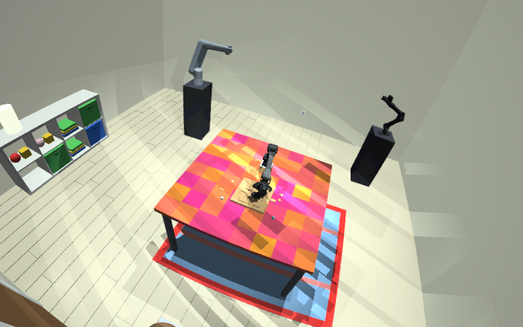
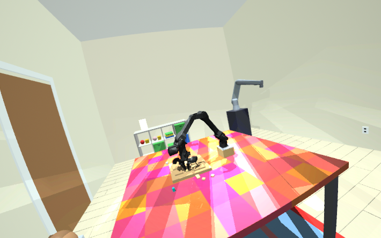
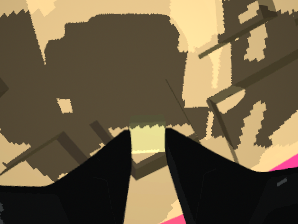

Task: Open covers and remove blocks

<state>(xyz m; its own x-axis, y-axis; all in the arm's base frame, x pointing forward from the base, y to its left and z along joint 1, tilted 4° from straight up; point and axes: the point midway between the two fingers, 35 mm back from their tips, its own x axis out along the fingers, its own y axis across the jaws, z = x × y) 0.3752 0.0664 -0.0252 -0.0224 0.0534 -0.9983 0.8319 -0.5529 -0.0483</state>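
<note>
Right now my gripper tip is 2 cm past the tan wooden puzzle board and 5 cm to the left of it. From my gripper tip the other things lie so: cyan block (14 cm ahead, 16 cm to the left, 1 cm below).
</note>
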